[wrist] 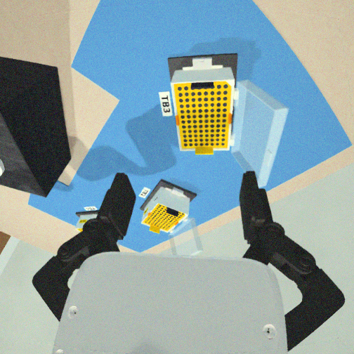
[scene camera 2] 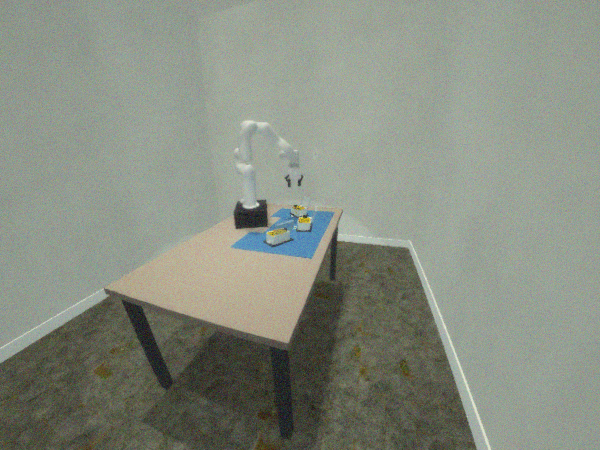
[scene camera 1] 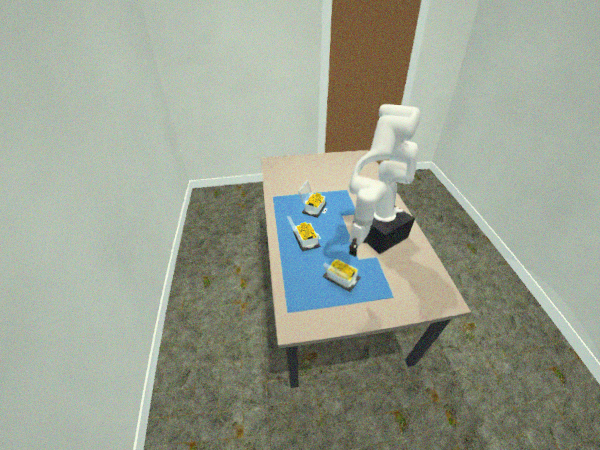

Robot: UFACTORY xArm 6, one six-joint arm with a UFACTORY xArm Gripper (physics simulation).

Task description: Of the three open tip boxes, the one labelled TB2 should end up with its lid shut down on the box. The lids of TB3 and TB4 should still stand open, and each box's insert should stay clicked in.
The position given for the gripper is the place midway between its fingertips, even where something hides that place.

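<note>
The gripper (wrist: 184, 183) is visible, and so are a clear lid (wrist: 259, 118) and a clear lid (wrist: 184, 239).
</note>
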